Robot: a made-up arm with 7 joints. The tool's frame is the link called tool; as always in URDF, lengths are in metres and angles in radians. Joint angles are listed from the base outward.
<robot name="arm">
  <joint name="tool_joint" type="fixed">
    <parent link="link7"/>
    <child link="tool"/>
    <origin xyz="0 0 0" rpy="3.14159 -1.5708 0"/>
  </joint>
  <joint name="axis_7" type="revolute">
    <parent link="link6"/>
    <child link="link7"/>
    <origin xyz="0.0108 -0.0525 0.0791" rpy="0 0 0"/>
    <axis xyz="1 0 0"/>
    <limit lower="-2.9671" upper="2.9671"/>
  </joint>
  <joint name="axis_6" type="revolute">
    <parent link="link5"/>
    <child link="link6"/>
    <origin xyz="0 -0.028 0.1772" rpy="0 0 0"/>
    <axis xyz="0 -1 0"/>
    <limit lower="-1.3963" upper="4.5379"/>
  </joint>
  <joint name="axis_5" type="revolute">
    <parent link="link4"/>
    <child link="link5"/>
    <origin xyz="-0.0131 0.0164 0.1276" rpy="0 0 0"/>
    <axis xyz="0 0 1"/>
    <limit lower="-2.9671" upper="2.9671"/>
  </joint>
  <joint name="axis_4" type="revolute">
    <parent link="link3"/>
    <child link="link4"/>
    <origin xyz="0.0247 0.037 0.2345" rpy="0 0 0"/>
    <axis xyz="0 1 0"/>
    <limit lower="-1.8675" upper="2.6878"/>
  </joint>
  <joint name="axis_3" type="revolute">
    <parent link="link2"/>
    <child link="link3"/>
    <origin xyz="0 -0.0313 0.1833" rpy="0 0 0"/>
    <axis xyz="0 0 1"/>
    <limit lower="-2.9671" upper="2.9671"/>
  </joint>
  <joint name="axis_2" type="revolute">
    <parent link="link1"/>
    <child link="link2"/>
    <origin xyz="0 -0.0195 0.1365" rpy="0 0 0"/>
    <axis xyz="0 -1 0"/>
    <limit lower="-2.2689" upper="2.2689"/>
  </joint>
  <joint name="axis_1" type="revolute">
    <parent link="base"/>
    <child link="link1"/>
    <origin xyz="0 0 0.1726" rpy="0 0 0"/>
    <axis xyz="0 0 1"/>
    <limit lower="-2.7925" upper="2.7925"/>
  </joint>
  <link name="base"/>
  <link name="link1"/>
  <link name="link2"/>
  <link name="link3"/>
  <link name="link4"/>
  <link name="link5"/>
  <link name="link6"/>
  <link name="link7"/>
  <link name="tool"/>
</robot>
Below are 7 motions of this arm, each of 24 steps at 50 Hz.
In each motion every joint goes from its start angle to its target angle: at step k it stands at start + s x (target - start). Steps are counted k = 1, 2, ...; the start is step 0. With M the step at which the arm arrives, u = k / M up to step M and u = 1 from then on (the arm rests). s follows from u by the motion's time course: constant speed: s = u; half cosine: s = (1 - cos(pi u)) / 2; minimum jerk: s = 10 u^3 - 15 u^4 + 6 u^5.
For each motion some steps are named. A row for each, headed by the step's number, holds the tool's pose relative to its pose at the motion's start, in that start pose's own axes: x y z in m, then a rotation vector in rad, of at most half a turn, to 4 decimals.
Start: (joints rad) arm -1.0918 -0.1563 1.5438 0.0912 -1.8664 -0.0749 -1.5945
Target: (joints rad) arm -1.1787 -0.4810 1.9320 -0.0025 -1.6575 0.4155 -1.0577
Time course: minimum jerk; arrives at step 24
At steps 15, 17, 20, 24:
15: 0.0054 -0.0039 0.1921 -0.0469 0.3912 0.4836
17: 0.0042 -0.0110 0.2262 -0.0383 0.4530 0.5876
20: 0.0027 -0.0196 0.2588 -0.0264 0.5090 0.6917
24: 0.0021 -0.0226 0.2687 -0.0222 0.5254 0.7243

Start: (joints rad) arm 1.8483 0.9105 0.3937 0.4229 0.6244 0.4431 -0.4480
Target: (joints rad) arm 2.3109 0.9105 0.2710 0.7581 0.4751 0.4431 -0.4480
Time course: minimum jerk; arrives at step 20
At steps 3, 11, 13, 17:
3: -0.0022 0.0052 -0.0031 0.0000 -0.0005 0.0090
11: -0.0667 0.1088 -0.0550 0.0248 -0.0236 0.1983
13: -0.0917 0.1371 -0.0653 0.0418 -0.0345 0.2537
17: -0.1249 0.1689 -0.0741 0.0686 -0.0499 0.3190

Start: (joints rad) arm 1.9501 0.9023 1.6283 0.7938 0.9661 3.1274 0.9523
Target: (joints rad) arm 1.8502 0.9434 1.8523 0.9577 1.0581 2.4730 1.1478
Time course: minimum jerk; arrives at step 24
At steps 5, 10, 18, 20, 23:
5: 0.0008 0.0025 -0.0031 -0.0548 -0.0240 0.0052
10: 0.0041 0.0152 -0.0175 -0.2997 -0.1179 0.0316
18: 0.0109 0.0470 -0.0531 -0.7977 -0.2462 0.0966
20: 0.0119 0.0513 -0.0584 -0.8608 -0.2568 0.1054
23: 0.0124 0.0536 -0.0612 -0.8933 -0.2618 0.1100

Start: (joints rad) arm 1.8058 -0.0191 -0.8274 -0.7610 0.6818 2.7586 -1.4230
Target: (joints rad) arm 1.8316 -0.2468 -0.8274 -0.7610 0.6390 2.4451 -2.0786
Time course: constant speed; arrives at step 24
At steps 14, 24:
14: 0.0156 -0.0058 -0.0624 0.2940 -0.0390 -0.3614
24: 0.0304 -0.0090 -0.1071 0.5127 0.0049 -0.6016

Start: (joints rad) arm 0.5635 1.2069 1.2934 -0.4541 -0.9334 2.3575 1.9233
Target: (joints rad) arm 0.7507 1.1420 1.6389 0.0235 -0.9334 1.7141 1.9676
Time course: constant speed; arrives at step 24
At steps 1, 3, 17, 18, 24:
1: 0.0053 0.0046 0.0007 -0.0391 0.0214 0.0144
3: 0.0158 0.0140 0.0017 -0.1167 0.0634 0.0447
17: 0.0780 0.0814 -0.0018 -0.6312 0.3122 0.3081
18: 0.0814 0.0862 -0.0026 -0.6660 0.3260 0.3300
24: 0.0982 0.1134 -0.0081 -0.8694 0.3946 0.4685

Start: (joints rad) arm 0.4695 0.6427 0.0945 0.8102 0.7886 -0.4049 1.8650
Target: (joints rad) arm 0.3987 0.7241 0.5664 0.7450 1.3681 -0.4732 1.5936
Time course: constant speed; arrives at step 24
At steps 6, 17, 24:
6: -0.0525 0.0135 0.0282 -0.0969 -0.1368 -0.2255
17: -0.1497 0.0591 0.0765 -0.2853 -0.3987 -0.6251
24: -0.2085 0.1021 0.1031 -0.4131 -0.5778 -0.8643

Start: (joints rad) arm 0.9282 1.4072 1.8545 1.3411 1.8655 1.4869 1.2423
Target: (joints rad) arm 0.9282 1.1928 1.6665 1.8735 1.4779 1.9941 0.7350
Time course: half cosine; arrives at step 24
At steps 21, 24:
21: 0.1066 -0.1222 -0.1446 0.3691 0.7527 -0.6890
24: 0.1099 -0.1248 -0.1508 0.3706 0.7847 -0.7162

